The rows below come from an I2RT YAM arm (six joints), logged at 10 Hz.
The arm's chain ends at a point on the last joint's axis. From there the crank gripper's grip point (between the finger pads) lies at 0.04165 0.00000 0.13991 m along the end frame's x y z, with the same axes.
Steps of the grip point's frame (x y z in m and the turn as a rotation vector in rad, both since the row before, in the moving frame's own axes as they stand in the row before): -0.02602 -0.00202 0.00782 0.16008 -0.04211 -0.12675; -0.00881 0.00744 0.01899 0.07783 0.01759 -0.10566; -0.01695 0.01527 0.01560 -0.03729 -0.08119 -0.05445; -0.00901 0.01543 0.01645 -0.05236 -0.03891 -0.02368; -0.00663 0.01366 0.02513 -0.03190 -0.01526 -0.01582; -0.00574 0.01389 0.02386 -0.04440 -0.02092 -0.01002; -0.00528 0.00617 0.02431 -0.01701 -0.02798 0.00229; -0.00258 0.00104 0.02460 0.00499 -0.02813 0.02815
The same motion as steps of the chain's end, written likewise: -0.01839 0.02522 0.00841 0.16008 -0.04211 -0.12675; -0.01045 0.02279 0.02034 0.07783 0.01759 -0.10566; -0.00555 0.01195 0.01274 -0.03729 -0.08119 -0.05445; -0.00361 0.00899 0.01510 -0.05236 -0.03891 -0.02368; -0.00452 0.00983 0.02457 -0.03190 -0.01526 -0.01582; -0.00283 0.00806 0.02315 -0.04440 -0.02092 -0.01002; -0.00135 0.00369 0.02322 -0.01701 -0.02798 0.00229; 0.00138 0.00062 0.02348 0.00499 -0.02813 0.02815
